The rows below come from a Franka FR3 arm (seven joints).
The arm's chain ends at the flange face. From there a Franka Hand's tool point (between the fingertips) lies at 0.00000 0.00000 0.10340 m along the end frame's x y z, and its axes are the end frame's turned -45 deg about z.
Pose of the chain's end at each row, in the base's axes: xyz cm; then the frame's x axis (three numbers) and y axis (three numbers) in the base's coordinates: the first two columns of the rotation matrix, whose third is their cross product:
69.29 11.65 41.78 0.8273 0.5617 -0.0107 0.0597 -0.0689 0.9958
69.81 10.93 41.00 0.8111 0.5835 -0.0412 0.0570 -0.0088 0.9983
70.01 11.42 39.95 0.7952 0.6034 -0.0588 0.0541 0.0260 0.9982
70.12 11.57 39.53 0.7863 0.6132 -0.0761 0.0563 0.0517 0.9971
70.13 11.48 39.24 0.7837 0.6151 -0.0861 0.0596 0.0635 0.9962
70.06 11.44 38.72 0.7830 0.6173 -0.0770 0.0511 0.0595 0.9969
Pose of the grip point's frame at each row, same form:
75.07 3.13 40.84 0.5428 0.4459 -0.7117 0.6272 0.3485 0.6966
75.83 2.53 40.58 0.5332 0.4188 -0.7350 0.6138 0.4064 0.6768
76.25 3.18 39.83 0.5240 0.4083 -0.7474 0.6005 0.4451 0.6643
76.48 3.42 39.59 0.5162 0.3970 -0.7589 0.5958 0.4702 0.6512
76.52 3.35 39.38 0.5120 0.3900 -0.7653 0.5963 0.4798 0.6435
76.47 3.33 38.88 0.5175 0.3944 -0.7594 0.5898 0.4786 0.6505

